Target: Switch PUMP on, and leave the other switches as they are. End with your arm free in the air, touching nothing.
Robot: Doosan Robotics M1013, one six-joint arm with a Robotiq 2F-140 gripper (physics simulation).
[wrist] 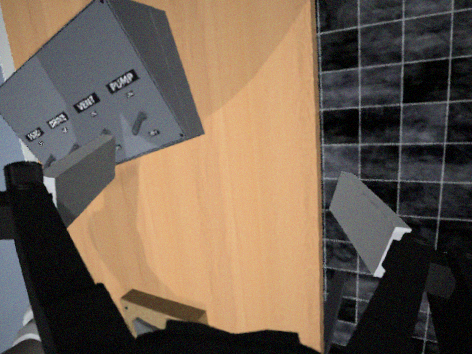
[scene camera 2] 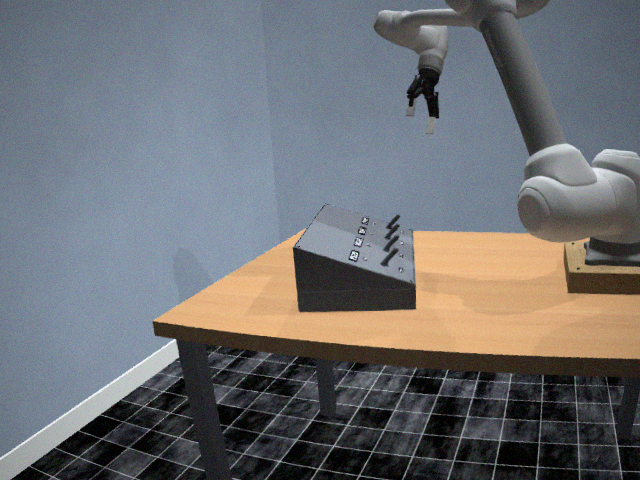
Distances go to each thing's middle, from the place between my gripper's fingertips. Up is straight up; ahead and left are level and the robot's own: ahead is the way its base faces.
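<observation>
There is the grey sloped switch box (scene camera 2: 339,267), and counted from my hand it sits 290 mm below, 530 mm to the left and 30 mm ahead.
</observation>
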